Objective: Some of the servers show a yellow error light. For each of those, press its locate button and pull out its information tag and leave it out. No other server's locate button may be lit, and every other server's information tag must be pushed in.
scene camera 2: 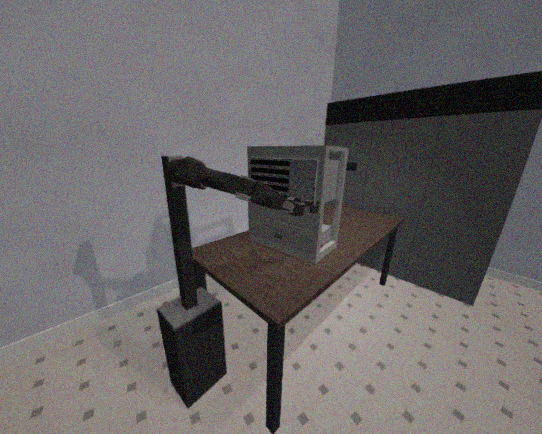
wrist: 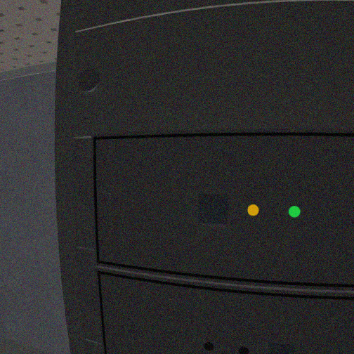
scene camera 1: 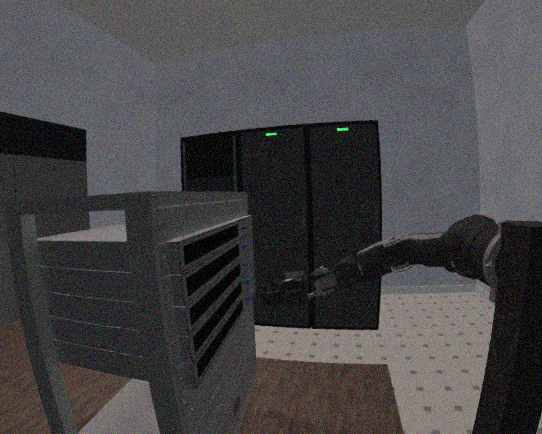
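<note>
A stack of several servers (scene camera 1: 216, 286) (scene camera 2: 302, 176) with black vents sits in the grey rack (scene camera 1: 142, 300) (scene camera 2: 300, 235). In the wrist view, one server (wrist: 150, 200) shows a lit yellow light (wrist: 253, 210) and a lit green light (wrist: 294, 211), beside a dark square (wrist: 213, 208) that looks unlit. The server below (wrist: 150, 320) shows two dark round spots and part of another dark square. Small blue marks (scene camera 1: 247, 282) line the servers' right edge. Information tags cannot be made out. My gripper (scene camera 1: 287, 284) (scene camera 2: 309, 205) is open and empty, in front of the servers' right part; its fingers do not show in the wrist view.
The rack stands on a brown wooden table (scene camera 1: 320, 395) (scene camera 2: 270, 285). Tall black cabinets (scene camera 1: 345, 210) with green lights stand behind, and a grey cabinet (scene camera 1: 45, 180) (scene camera 2: 425, 200) stands at another wall. My arm reaches in from a black post (scene camera 1: 515, 320) (scene camera 2: 182, 240).
</note>
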